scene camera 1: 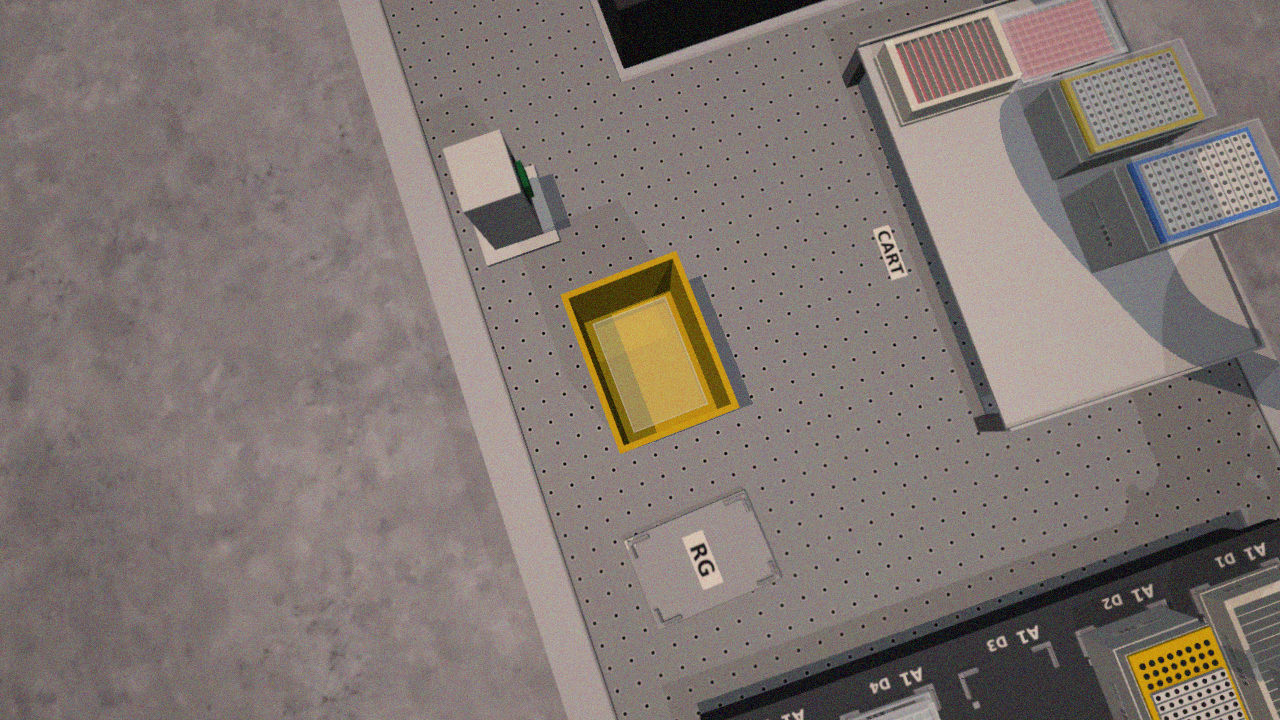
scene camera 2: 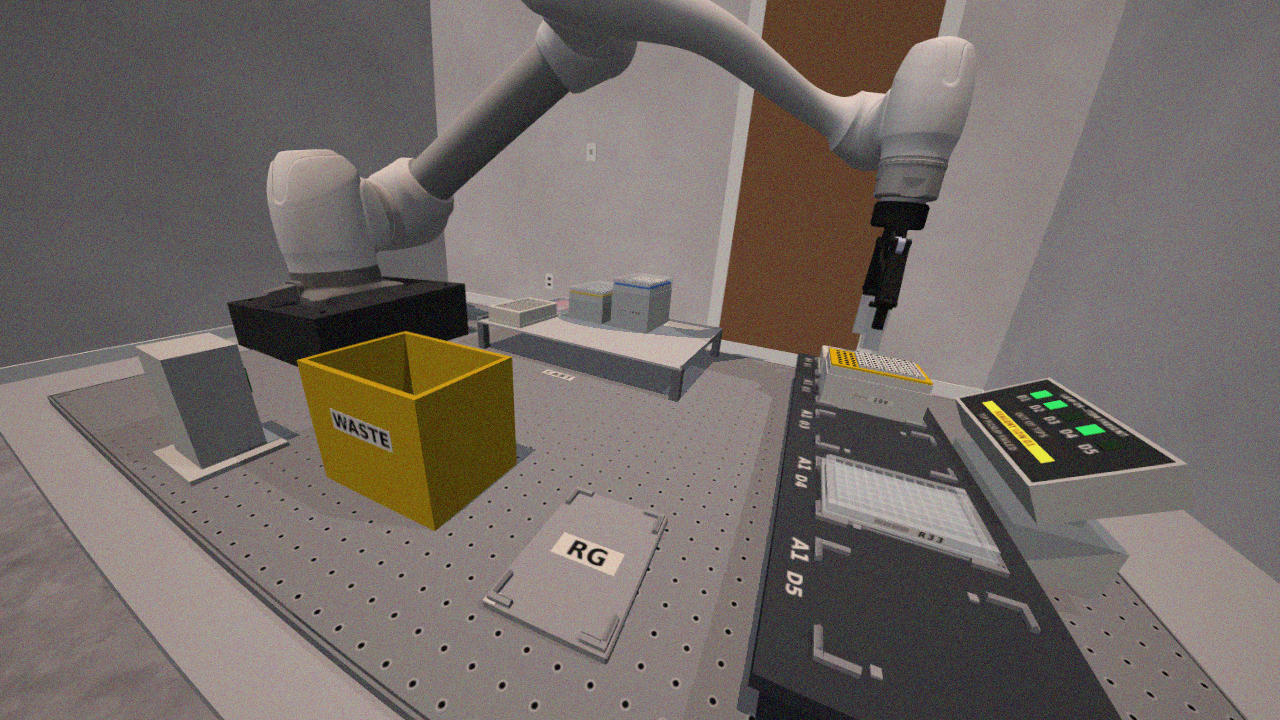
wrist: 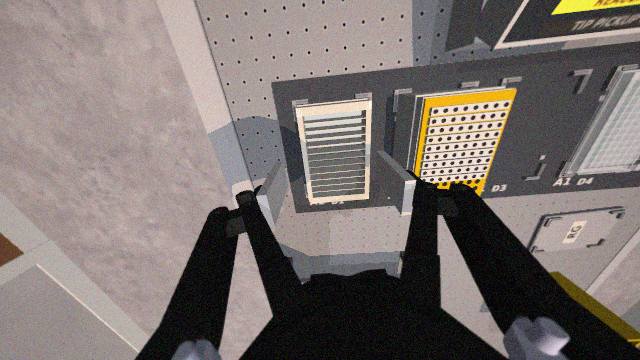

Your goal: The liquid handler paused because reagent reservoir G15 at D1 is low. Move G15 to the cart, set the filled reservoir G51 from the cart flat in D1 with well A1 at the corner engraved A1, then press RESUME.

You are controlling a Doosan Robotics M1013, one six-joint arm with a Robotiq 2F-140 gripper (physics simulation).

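Frame: origin at the arm's base, x ahead, y left, z up, level; millimetres.
Seen in the pictures: gripper, between the fingertips: (scene camera 2: pixel 864 340) (wrist: pixel 330 169); arm's base, origin of its link: (scene camera 2: pixel 342 294).
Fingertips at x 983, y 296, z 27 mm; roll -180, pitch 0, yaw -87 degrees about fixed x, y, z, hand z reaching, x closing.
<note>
Pixels of each thing's top centre, then the offset from my fingertips to it. "spot": a spot on its surface instead.
- cream-rimmed reservoir, centre of its top: (wrist: pixel 336 158) 29 mm down, 1 mm ahead, 9 mm right
- ribbed reservoir with red content, centre of its top: (scene camera 1: pixel 953 59) (scene camera 2: pixel 524 304) 29 mm down, 655 mm back, 103 mm right
- cart, centre of its top: (scene camera 1: pixel 1056 189) (scene camera 2: pixel 605 322) 55 mm down, 493 mm back, 34 mm right
- box with a green button, a spot on its surface: (scene camera 1: pixel 524 179) spot: 26 mm down, 663 mm back, 575 mm right
- yellow-topped tip box, centre of its top: (scene camera 1: pixel 1201 711) (wrist: pixel 457 158) (scene camera 2: pixel 877 361) 4 mm up, 5 mm ahead, 133 mm right
- clear plate, centre of its top: (scene camera 2: pixel 900 495) (wrist: pixel 637 126) 46 mm down, 12 mm ahead, 381 mm right
- waste bin, centre of its top: (scene camera 1: pixel 648 350) (scene camera 2: pixel 408 358) 14 mm up, 447 mm back, 505 mm right
- RG plate, centre of its top: (scene camera 2: pixel 587 548) (scene camera 1: pixel 703 560) (wrist: pixel 577 234) 107 mm down, 226 mm back, 513 mm right
- status screen, a spot on its surface: (scene camera 2: pixel 1065 429) spot: 12 mm up, 157 mm ahead, 274 mm right
My gripper (scene camera 2: pixel 875 329) (wrist: pixel 330 169) is open and empty, above slot D1 at the deck's far end. In the wrist view its pads stand to either side of the cream-rimmed reservoir (wrist: pixel 340 106) in D1, which lies below them. The reservoir's corner also shows in scene camera 1 (scene camera 1: pixel 1248 617); in scene camera 2 I cannot make it out. A ribbed reservoir with red content (scene camera 1: pixel 955 62) (scene camera 2: pixel 523 310) sits on the cart (scene camera 1: pixel 993 313) (scene camera 2: pixel 617 342) at one end; its label is not readable. A box with a green button (scene camera 1: pixel 524 179) stands at the table edge; no RESUME text is readable.
A yellow-topped tip box (scene camera 1: pixel 1181 667) (scene camera 2: pixel 872 380) (wrist: pixel 462 140) stands right beside D1. A clear plate (scene camera 2: pixel 908 505) sits at D4. Yellow and blue tip boxes (scene camera 1: pixel 1134 98) (scene camera 1: pixel 1203 183) share the cart. The waste bin (scene camera 2: pixel 465 438), RG plate (scene camera 2: pixel 546 595) and status screen (scene camera 2: pixel 1065 429) stand nearby.
</note>
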